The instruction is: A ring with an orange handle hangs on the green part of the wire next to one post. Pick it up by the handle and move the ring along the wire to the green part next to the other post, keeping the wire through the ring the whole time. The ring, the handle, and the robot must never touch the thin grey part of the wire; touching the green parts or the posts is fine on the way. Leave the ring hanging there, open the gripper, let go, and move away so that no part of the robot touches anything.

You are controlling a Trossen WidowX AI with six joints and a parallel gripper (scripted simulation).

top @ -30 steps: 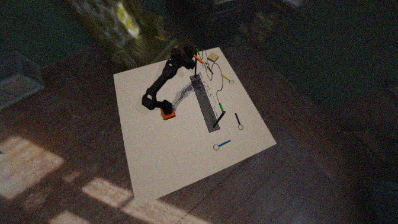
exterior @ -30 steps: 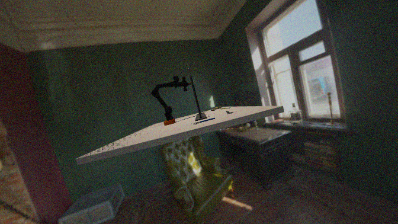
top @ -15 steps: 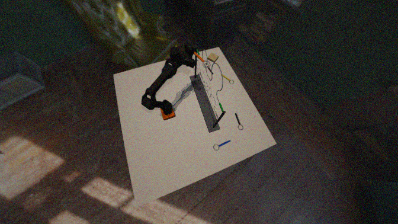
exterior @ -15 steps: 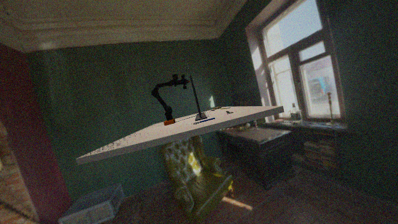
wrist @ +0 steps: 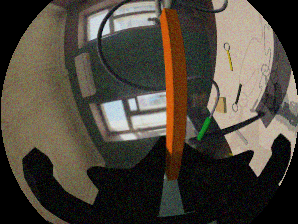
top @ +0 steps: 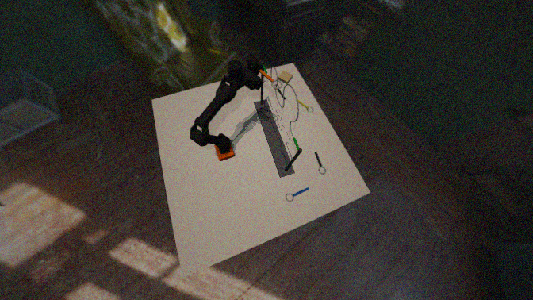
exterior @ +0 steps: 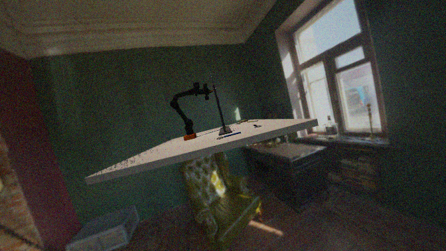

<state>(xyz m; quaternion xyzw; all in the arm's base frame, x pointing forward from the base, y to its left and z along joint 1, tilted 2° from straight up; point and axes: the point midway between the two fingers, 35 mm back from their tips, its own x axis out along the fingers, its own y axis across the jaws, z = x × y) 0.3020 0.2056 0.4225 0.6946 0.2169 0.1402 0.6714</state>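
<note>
The ring with orange handle is 9 cm to the right of my gripper tip, 1 cm below it and 1 cm ahead of it. Round my gripper tip: yellow-handled ring 47 cm below, 39 cm ahead, 2 cm to the right; tan block 46 cm below, 33 cm to the left, 33 cm ahead; black-handled ring 51 cm to the right, 47 cm below, 29 cm ahead.
</note>
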